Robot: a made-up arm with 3 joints. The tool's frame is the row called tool.
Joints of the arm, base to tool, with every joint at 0 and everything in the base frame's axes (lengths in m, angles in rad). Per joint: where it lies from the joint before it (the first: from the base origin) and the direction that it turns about. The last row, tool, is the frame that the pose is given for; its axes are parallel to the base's.
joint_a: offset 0 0 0.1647 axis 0 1 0
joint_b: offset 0.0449 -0.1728 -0.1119 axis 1 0 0
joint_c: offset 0.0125 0.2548 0.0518 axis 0 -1 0
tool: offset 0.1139 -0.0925 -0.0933
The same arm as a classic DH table. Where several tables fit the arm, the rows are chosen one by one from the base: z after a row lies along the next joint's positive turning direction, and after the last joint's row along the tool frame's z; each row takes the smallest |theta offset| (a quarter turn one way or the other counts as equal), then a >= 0, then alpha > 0; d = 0 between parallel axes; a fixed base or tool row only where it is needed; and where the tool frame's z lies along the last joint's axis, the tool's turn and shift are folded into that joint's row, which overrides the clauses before.
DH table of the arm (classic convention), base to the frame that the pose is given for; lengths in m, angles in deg. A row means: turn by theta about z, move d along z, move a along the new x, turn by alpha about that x. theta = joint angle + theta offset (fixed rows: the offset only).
base (fixed): theta0 0.00, d 0.1647, a 0.0000, alpha -90.00
joint_a: theta0 90.00, d -0.1728, a 0.1119, alpha 90.00
joint_b: theta0 0.00, d 0.0574, a -0.0518, alpha 90.00
joint_c: theta0 90.00, d -0.1623, a 0.1139, alpha -90.00
tool (fixed): theta0 0.00, d -0.0933, a 0.0000, alpha 0.00

